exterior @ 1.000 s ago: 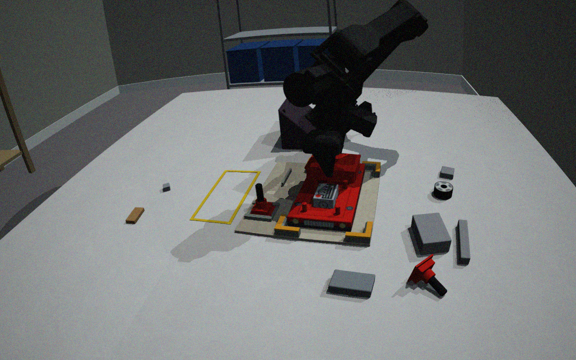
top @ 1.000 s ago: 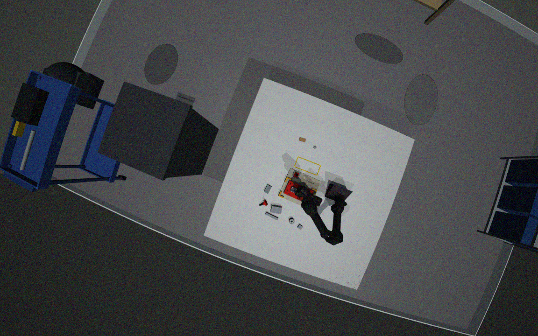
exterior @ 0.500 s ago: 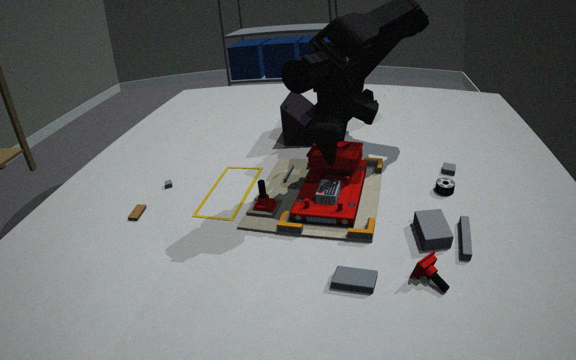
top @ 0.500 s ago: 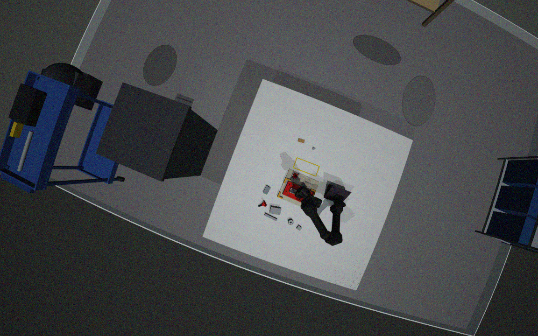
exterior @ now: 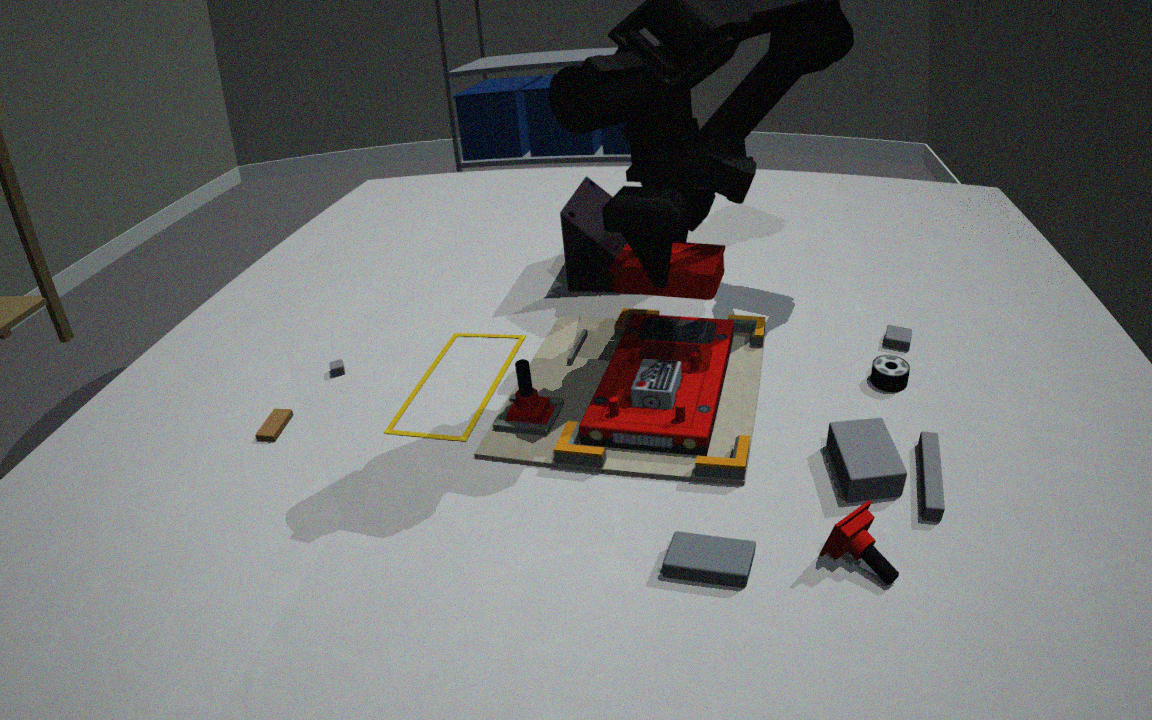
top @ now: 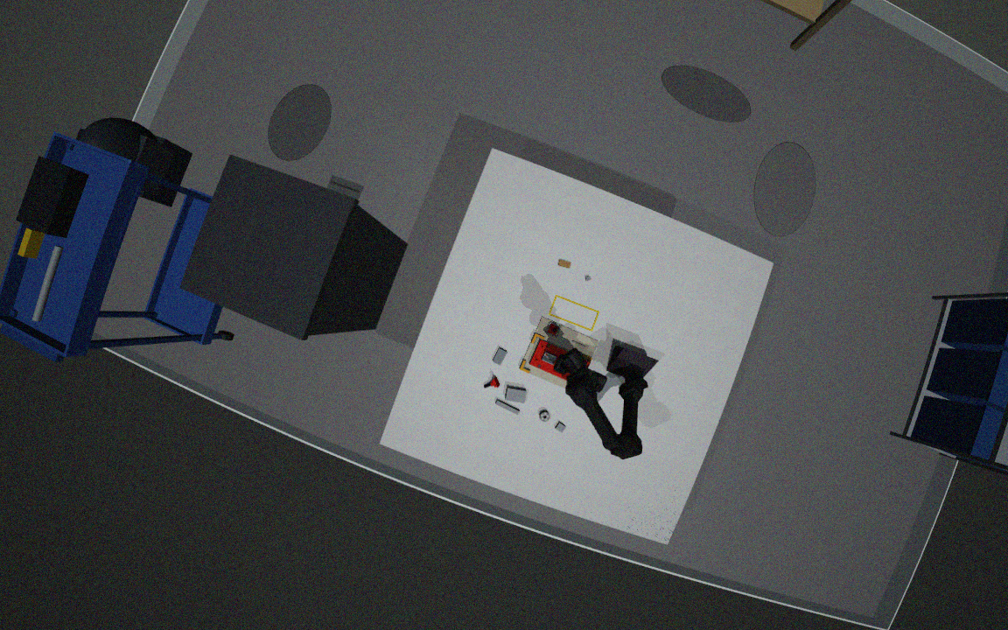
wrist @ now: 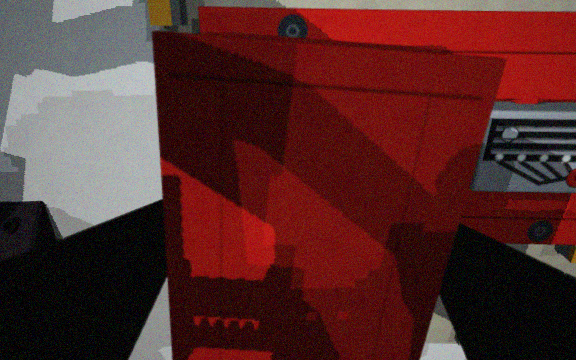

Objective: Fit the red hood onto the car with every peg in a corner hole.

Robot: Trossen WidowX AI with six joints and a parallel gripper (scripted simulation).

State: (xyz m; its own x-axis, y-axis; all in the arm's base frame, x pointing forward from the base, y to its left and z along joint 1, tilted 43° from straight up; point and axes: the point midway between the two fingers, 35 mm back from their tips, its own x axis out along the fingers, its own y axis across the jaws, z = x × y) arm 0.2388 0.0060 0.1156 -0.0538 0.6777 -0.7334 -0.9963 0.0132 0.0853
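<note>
The grey engine block is 100 mm ahead of my gripper tip, 70 mm below it and 10 mm to the left of it. From my gripper tip the other things lie so: red hood 10 mm above; grey bar 250 mm to the left, 170 mm ahead, 90 mm below; black wheel 220 mm to the left, 90 mm below, 20 mm ahead.
</note>
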